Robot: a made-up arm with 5 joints.
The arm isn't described. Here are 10 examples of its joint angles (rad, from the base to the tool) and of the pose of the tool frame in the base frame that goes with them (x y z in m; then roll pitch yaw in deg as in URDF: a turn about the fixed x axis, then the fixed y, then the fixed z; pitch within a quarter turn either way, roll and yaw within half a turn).
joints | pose
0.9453 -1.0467 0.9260 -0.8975 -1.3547 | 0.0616 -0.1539 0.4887 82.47 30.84 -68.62
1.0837 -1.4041 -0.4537 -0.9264 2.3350 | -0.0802 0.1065 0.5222 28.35 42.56 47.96
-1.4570 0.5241 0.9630 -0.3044 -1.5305 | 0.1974 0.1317 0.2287 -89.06 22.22 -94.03
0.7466 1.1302 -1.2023 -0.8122 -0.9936 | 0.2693 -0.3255 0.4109 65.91 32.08 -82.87
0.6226 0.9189 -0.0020 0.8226 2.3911 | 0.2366 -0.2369 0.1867 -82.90 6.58 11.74
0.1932 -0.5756 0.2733 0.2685 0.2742 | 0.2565 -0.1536 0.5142 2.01 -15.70 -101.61
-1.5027 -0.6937 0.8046 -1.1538 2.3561 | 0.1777 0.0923 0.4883 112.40 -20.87 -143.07
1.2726 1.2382 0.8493 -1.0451 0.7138 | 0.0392 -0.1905 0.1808 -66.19 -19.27 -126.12
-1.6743 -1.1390 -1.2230 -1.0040 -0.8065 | 0.2045 -0.2393 0.4891 -161.75 -44.73 -7.14
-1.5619 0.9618 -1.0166 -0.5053 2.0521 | 0.1734 0.3264 0.4243 126.44 -48.67 -135.02
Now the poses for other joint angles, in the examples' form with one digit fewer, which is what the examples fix.
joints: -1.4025 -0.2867 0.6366 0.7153 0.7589
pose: 0.211 0.171 0.356 -68.1 -19.5 30.0
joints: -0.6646 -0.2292 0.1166 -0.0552 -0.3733
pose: 0.333 0.048 0.500 10.3 21.1 -48.2
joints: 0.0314 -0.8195 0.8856 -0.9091 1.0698
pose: 0.200 -0.117 0.485 66.8 -35.7 -145.5
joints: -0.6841 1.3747 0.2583 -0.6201 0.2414
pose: 0.305 0.033 0.136 -58.8 -7.3 -39.0
